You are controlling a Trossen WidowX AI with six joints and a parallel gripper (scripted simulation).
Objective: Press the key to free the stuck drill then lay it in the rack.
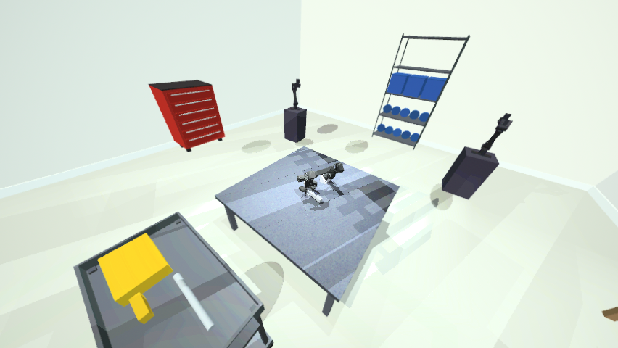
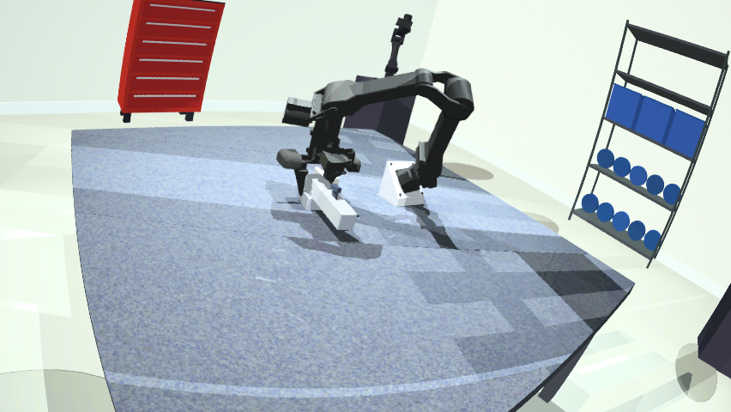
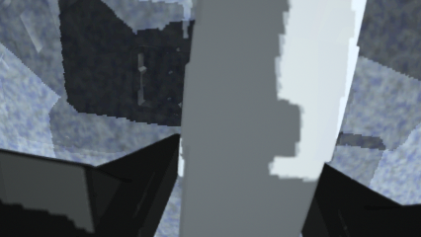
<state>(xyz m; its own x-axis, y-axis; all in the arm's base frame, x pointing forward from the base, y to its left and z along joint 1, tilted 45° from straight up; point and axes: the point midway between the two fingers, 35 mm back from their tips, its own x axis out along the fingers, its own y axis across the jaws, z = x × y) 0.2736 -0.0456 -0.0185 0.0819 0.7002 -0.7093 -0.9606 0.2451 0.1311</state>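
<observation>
Right now the drill is 20 mm to the left of my gripper tip and 30 mm above it. From my gripper tip the other things lie so: white block (20 mm ahead, 70 mm to the left, 20 mm above); dark key (30 mm ahead, 100 mm to the left, 30 mm above).
</observation>
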